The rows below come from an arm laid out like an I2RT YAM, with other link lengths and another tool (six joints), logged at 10 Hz.
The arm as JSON. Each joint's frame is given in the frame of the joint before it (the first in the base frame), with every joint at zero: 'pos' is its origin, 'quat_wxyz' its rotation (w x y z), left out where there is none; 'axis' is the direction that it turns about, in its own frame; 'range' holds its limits. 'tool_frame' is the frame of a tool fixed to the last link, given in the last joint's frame.
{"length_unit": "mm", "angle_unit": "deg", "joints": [
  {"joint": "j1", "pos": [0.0, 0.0, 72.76], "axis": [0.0, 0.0, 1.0], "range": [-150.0, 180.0]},
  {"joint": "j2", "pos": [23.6, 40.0, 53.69], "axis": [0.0, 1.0, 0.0], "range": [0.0, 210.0]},
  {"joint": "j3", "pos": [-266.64, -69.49, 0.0], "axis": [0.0, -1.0, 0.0], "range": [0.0, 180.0]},
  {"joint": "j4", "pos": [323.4, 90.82, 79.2], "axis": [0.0, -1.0, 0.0], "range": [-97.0, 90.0]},
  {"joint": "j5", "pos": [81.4, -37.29, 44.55], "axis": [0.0, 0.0, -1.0], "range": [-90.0, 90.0]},
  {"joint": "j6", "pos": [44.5, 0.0, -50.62], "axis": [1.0, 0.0, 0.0], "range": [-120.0, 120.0]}
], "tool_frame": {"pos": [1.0, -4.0, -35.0], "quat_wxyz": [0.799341, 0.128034, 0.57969, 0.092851]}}
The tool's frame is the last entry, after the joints.
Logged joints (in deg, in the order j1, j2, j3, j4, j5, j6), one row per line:
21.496, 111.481, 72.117, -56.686, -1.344, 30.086
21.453, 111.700, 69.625, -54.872, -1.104, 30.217
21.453, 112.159, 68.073, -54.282, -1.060, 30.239
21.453, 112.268, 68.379, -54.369, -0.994, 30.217
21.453, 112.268, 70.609, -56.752, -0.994, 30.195
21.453, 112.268, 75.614, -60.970, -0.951, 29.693
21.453, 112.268, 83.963, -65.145, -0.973, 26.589
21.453, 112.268, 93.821, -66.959, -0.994, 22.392
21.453, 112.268, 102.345, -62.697, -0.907, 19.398
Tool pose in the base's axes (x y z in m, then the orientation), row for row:
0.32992, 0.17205, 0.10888, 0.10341, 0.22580, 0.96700, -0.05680
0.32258, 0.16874, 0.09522, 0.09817, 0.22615, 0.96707, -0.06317
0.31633, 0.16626, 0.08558, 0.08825, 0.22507, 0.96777, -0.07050
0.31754, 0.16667, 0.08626, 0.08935, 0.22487, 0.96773, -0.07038
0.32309, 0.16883, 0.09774, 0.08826, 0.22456, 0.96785, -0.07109
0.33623, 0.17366, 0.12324, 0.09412, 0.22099, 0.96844, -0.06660
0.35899, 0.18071, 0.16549, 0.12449, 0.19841, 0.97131, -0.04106
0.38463, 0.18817, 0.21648, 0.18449, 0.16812, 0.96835, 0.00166
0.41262, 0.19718, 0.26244, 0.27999, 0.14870, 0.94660, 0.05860
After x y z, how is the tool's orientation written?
As a quaternion, w x y z.
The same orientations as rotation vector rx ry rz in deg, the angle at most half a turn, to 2 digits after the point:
38.17, 163.46, -9.60
38.34, 163.97, -10.71
38.38, 165.04, -12.02
38.32, 164.93, -11.99
38.30, 165.06, -12.12
37.56, 164.59, -11.32
33.13, 162.21, -6.86
27.15, 156.40, 0.27
22.84, 145.42, 9.00

